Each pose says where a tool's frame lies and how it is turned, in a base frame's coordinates. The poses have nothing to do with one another.
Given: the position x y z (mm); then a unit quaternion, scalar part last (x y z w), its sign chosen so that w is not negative.
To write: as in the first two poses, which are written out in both.
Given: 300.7 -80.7 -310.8 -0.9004 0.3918 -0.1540 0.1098
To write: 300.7 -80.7 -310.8 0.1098 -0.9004 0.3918 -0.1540
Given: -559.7 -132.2 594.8 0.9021 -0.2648 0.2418 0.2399
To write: -559.7 -132.2 594.8 0.2399 0.9021 -0.2648 0.2418
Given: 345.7 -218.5 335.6 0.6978 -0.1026 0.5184 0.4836
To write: 345.7 -218.5 335.6 0.4836 0.6978 -0.1026 0.5184
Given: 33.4 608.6 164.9 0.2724 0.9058 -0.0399 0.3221
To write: 33.4 608.6 164.9 0.3221 0.2724 0.9058 -0.0399
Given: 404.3 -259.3 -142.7 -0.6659 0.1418 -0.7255 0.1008
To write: 404.3 -259.3 -142.7 0.1008 -0.6659 0.1418 -0.7255
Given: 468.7 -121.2 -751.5 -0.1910 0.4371 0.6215 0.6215
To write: 468.7 -121.2 -751.5 0.6215 -0.1910 0.4371 0.6215
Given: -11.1 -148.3 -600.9 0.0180 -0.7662 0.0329 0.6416
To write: -11.1 -148.3 -600.9 0.6416 0.0180 -0.7662 0.0329
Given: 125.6 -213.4 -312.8 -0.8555 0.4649 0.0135 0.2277
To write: 125.6 -213.4 -312.8 0.2277 -0.8555 0.4649 0.0135
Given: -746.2 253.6 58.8 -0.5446 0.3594 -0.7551 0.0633
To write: -746.2 253.6 58.8 0.0633 -0.5446 0.3594 -0.7551
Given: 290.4 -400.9 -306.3 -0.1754 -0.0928 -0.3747 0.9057
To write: 290.4 -400.9 -306.3 0.9057 -0.1754 -0.0928 -0.3747
